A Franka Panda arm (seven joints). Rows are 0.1 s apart.
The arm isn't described. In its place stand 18 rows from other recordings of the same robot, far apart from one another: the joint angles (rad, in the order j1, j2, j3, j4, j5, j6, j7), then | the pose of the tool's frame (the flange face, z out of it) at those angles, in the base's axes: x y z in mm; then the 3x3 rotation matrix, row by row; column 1 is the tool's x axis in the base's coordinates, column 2 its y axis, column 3 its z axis.
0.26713, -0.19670, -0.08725, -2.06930, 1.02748, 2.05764, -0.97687 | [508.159 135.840 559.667], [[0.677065 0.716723 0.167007], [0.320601 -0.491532 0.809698], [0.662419 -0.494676 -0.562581]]
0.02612, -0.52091, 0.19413, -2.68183, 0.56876, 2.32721, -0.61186 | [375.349 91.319 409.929], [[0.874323 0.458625 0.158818], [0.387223 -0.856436 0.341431], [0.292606 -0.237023 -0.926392]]
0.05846, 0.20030, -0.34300, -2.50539, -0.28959, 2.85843, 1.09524 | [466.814 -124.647 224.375], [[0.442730 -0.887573 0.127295], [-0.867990 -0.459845 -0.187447], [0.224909 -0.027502 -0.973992]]
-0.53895, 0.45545, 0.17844, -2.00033, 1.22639, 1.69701, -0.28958 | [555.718 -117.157 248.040], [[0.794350 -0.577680 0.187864], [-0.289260 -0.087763 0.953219], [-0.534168 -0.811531 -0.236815]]
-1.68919, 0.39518, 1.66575, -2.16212, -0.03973, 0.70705, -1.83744 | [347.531 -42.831 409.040], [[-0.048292 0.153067 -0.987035], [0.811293 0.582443 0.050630], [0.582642 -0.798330 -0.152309]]
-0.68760, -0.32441, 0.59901, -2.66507, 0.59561, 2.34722, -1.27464 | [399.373 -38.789 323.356], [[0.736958 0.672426 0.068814], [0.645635 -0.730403 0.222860], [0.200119 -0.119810 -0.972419]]
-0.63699, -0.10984, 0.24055, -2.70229, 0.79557, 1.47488, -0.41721 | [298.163 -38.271 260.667], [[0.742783 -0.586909 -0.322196], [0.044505 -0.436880 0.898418], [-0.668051 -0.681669 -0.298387]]
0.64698, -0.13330, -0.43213, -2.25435, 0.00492, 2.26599, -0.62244 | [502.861 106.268 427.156], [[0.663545 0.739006 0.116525], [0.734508 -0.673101 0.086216], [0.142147 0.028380 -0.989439]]
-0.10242, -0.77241, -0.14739, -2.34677, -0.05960, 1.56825, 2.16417 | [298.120 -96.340 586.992], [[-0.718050 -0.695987 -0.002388], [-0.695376 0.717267 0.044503], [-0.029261 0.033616 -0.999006]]
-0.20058, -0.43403, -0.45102, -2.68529, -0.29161, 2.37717, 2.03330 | [317.402 -235.258 365.735], [[-0.773150 -0.629536 0.076972], [-0.634112 0.769579 -0.075170], [-0.011913 -0.106926 -0.994196]]
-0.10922, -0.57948, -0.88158, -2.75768, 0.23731, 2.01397, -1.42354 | [221.758 -245.786 319.286], [[0.823529 0.506337 0.255778], [0.265353 -0.742360 0.615215], [0.501386 -0.438776 -0.745713]]
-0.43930, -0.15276, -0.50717, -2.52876, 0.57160, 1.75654, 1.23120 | [263.214 -276.233 306.225], [[-0.700370 -0.688839 0.187034], [-0.368768 0.573550 0.731471], [-0.611140 0.443328 -0.655719]]
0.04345, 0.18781, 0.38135, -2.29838, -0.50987, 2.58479, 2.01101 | [485.104 229.461 282.482], [[0.361700 -0.904025 0.227843], [-0.913362 -0.392611 -0.107825], [0.186930 -0.169103 -0.967709]]
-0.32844, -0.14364, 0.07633, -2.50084, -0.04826, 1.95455, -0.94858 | [391.399 -104.698 311.028], [[0.697028 0.599934 -0.392723], [0.666108 -0.744501 0.044928], [-0.265429 -0.292912 -0.918559]]
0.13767, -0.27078, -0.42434, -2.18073, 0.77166, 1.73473, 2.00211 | [459.948 -82.494 508.580], [[-0.751321 -0.650474 0.111359], [-0.356362 0.541916 0.761139], [-0.555448 0.532176 -0.638957]]
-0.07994, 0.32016, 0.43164, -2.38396, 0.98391, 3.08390, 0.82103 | [496.388 114.856 217.839], [[0.128292 -0.930951 0.341864], [-0.955343 -0.023483 0.294566], [-0.266199 -0.364387 -0.892390]]
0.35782, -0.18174, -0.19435, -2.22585, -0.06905, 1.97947, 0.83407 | [479.412 72.295 442.926], [[0.803264 -0.592462 -0.061278], [-0.595057 -0.802726 -0.039221], [-0.025952 0.067969 -0.997350]]
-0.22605, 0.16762, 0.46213, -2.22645, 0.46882, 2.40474, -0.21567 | [530.254 129.355 309.447], [[0.995379 0.095760 -0.007138], [0.091218 -0.919707 0.381861], [0.030002 -0.380748 -0.924192]]
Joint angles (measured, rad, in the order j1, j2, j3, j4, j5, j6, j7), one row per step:
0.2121 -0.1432 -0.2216 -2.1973 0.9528 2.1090 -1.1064
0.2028 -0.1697 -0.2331 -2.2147 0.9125 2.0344 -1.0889
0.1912 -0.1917 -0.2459 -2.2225 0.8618 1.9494 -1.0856
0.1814 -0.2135 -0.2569 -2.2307 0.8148 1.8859 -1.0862
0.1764 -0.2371 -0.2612 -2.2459 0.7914 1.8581 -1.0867
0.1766 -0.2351 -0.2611 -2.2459 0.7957 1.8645 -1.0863
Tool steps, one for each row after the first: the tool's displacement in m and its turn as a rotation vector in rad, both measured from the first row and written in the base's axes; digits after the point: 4 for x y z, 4 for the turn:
-0.0129 -0.0045 0.0005 0.0038 0.0465 0.0417
-0.0252 -0.0104 0.0020 -0.0026 0.0865 0.0994
-0.0365 -0.0170 0.0040 -0.0154 0.1143 0.1443
-0.0458 -0.0200 0.0059 -0.0206 0.1247 0.1654
-0.0447 -0.0202 0.0054 -0.0192 0.1227 0.1592

